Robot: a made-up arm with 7 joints.
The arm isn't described. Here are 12 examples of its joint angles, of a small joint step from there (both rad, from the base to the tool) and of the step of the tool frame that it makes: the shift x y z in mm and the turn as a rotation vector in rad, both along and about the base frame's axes.
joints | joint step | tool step
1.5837 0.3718 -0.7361 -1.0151 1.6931 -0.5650 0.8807 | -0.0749 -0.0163 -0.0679 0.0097 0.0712 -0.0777 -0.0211 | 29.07 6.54 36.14 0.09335 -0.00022 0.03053
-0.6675 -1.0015 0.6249 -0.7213 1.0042 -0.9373 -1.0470 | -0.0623 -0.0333 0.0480 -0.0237 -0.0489 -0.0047 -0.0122 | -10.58 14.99 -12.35 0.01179 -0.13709 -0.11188
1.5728 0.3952 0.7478 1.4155 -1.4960 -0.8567 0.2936 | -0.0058 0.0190 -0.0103 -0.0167 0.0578 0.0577 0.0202 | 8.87 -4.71 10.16 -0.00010 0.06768 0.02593
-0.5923 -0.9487 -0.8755 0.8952 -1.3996 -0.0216 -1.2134 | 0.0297 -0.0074 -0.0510 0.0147 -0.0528 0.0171 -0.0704 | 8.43 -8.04 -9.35 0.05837 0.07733 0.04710
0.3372 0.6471 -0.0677 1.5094 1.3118 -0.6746 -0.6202 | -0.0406 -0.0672 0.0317 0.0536 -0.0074 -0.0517 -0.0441 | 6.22 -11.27 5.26 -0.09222 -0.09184 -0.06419
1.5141 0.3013 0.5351 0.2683 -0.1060 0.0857 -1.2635 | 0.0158 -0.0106 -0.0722 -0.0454 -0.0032 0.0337 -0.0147 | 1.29 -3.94 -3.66 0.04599 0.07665 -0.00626
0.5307 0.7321 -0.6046 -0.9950 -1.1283 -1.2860 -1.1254 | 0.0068 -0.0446 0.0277 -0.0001 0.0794 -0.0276 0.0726 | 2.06 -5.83 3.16 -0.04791 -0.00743 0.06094
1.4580 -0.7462 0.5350 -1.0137 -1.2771 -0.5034 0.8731 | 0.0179 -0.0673 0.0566 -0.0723 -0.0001 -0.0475 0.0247 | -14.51 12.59 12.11 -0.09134 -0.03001 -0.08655
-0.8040 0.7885 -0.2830 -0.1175 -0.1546 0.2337 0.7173 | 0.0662 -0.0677 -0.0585 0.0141 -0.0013 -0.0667 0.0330 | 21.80 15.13 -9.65 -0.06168 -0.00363 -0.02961
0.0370 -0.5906 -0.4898 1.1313 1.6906 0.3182 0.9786 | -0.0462 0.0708 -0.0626 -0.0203 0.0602 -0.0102 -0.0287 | -5.34 -16.10 16.72 -0.02740 0.03817 0.01524
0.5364 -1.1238 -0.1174 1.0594 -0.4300 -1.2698 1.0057 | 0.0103 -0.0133 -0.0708 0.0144 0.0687 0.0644 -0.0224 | -10.93 12.34 22.05 0.05441 0.05029 -0.06819
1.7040 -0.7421 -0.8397 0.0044 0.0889 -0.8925 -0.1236 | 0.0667 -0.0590 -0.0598 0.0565 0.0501 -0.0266 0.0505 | -49.90 13.18 8.73 0.07035 0.16725 0.08684
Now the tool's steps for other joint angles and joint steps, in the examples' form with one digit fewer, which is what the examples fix.
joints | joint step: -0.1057 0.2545 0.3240 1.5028 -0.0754 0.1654 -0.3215 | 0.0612 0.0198 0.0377 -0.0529 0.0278 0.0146 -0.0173
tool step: -2.0 12.0 -8.1 0.1123 0.0440 -0.0132
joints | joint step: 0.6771 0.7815 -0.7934 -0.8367 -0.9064 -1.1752 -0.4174 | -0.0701 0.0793 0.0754 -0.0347 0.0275 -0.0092 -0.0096
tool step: 10.4 -25.3 39.3 0.0308 -0.0254 -0.0287
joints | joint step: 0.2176 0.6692 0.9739 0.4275 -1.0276 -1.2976 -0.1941 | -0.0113 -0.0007 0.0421 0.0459 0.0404 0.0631 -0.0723
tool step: 1.3 -2.4 -2.9 0.0733 -0.0019 0.0222
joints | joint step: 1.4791 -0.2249 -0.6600 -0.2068 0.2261 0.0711 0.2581 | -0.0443 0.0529 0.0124 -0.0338 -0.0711 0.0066 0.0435
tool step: 32.4 -9.8 18.5 0.0610 -0.1165 -0.0938
